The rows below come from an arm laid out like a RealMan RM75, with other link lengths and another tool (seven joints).
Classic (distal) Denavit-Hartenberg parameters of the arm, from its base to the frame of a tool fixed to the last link. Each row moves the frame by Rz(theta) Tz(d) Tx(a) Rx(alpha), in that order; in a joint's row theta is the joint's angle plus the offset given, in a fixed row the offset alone. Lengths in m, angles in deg.
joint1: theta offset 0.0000  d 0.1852  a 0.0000  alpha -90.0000
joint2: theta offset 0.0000  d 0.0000  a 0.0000  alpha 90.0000
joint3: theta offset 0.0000  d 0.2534  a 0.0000  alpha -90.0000
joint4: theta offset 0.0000  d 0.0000  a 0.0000  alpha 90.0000
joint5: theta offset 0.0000  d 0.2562  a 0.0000  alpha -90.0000
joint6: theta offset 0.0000  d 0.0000  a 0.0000  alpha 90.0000
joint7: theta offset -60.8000  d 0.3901  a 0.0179  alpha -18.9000
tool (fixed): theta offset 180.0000  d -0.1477  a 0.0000  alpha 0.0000
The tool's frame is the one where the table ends.
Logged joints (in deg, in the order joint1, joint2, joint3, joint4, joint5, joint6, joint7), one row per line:
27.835, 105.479, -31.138, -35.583, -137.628, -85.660, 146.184
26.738, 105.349, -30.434, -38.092, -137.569, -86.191, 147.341
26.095, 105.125, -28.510, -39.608, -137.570, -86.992, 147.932
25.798, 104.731, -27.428, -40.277, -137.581, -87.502, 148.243
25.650, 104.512, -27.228, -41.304, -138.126, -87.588, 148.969
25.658, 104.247, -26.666, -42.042, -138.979, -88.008, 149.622
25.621, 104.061, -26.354, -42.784, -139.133, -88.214, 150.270
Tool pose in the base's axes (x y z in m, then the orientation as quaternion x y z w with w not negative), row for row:
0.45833, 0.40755, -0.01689, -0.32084, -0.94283, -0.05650, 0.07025
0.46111, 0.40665, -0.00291, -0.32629, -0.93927, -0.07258, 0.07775
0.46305, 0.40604, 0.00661, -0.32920, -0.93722, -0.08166, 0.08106
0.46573, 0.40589, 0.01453, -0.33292, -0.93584, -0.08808, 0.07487
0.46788, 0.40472, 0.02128, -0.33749, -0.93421, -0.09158, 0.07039
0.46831, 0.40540, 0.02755, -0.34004, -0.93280, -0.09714, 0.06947
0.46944, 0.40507, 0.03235, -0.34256, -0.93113, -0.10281, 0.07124
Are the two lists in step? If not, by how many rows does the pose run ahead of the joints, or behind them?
The pose runs 1 row ahead of the joints: the pose in row i belongs to the joints in row i + 1.
